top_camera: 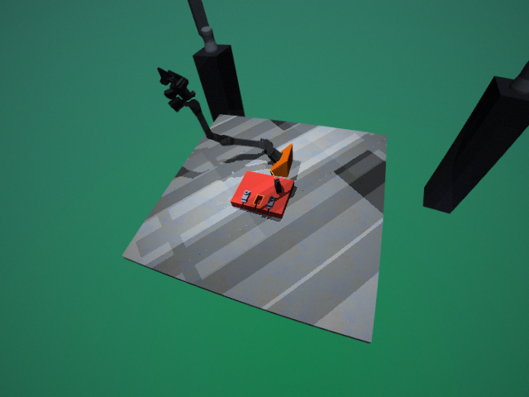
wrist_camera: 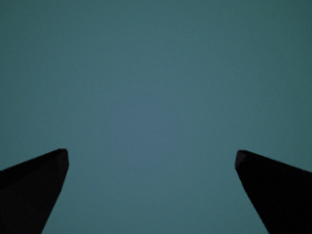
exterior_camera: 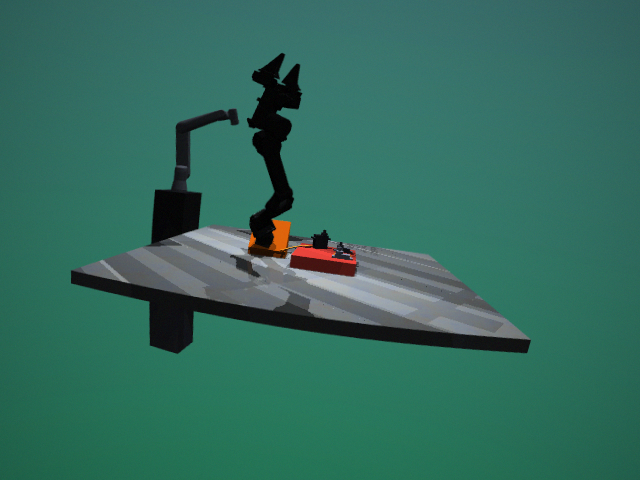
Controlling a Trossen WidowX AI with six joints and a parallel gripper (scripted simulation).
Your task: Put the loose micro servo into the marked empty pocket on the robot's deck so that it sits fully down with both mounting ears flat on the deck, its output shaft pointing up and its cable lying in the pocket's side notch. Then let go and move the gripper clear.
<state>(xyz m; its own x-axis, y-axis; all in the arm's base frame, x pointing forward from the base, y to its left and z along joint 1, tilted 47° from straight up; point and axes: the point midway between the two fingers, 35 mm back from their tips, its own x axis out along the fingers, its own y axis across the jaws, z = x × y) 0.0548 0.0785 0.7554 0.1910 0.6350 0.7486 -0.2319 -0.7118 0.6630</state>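
Now: gripper tip 70 mm short of the red deck, 510 mm to the right of it and 630 mm above it.
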